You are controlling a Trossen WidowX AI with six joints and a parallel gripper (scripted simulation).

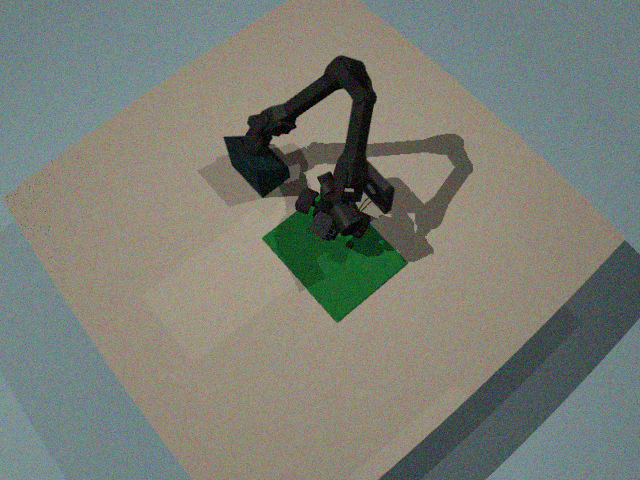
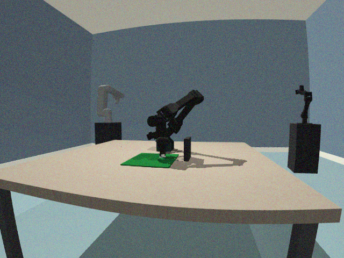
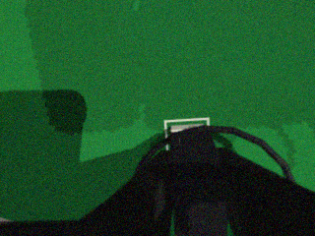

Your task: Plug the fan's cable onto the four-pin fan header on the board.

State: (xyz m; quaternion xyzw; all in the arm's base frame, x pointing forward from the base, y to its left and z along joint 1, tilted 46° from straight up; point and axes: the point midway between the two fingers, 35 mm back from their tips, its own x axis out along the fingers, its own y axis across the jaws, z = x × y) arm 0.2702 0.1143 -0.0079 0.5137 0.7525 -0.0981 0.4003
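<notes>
Now: the dark fan plug 1 cm to the left of my gripper tip and 1 cm above it. The rest, counted from my gripper tip: green board (5 cm ahead, 3 cm to the right, 4 cm below); black fan (2 cm behind, 14 cm to the left, 3 cm above); white four-pin fan header (1 cm to the left, 3 cm below).
</notes>
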